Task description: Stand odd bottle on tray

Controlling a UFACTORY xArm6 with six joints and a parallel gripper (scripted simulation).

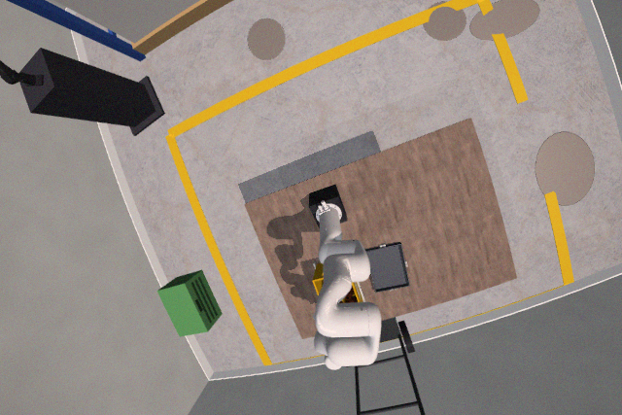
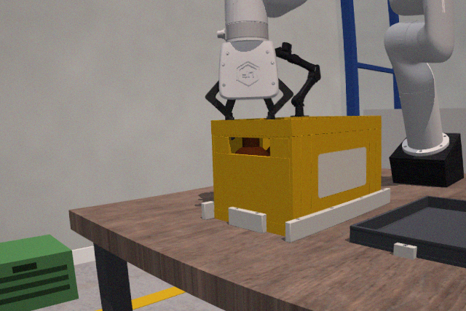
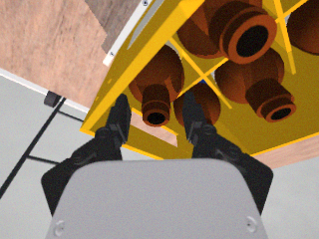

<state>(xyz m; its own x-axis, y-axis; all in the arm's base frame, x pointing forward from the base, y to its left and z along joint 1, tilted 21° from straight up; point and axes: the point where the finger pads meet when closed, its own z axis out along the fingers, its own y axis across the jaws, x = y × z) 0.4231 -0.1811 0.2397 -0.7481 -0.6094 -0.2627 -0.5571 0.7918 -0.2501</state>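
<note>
Now: the yellow crate 80 mm behind my hand, 60 mm to the left of it and 70 mm below it. The rest, counted from my hand: dark tray 50 mm behind, 330 mm to the left, 150 mm below.
</note>
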